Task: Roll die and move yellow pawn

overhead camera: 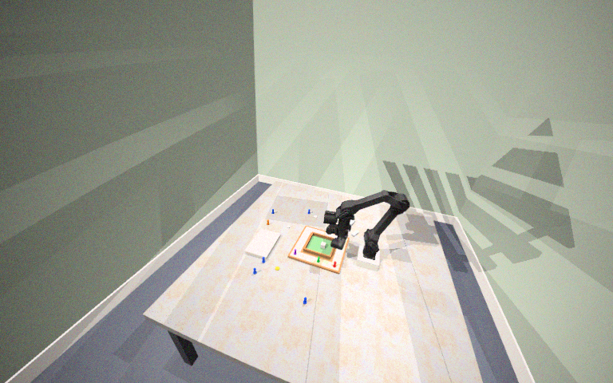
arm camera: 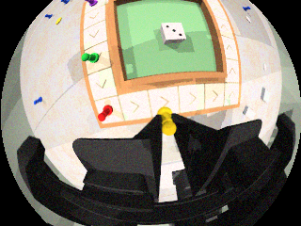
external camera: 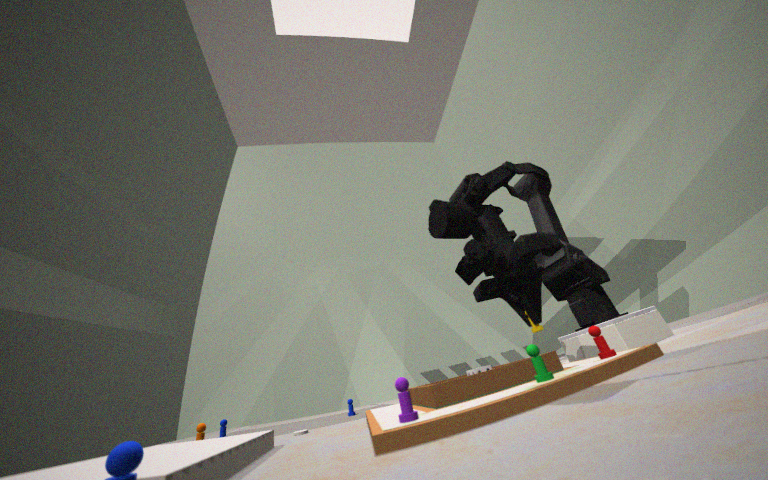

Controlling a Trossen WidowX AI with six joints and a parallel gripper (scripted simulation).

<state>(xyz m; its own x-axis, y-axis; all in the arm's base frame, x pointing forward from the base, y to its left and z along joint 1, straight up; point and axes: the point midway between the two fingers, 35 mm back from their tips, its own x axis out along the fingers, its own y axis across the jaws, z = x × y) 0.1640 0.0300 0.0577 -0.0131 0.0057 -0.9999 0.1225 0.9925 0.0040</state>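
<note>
Now: gripper tip 80 mm to the right of the red pawn and 40 mm above it. The rest, counted from my gripper tip: green tray floor: 110 mm ahead, 30 mm to the right, 60 mm below; white die: 90 mm ahead, 30 mm to the right, 50 mm below; yellow pawn: 10 mm above.
</note>
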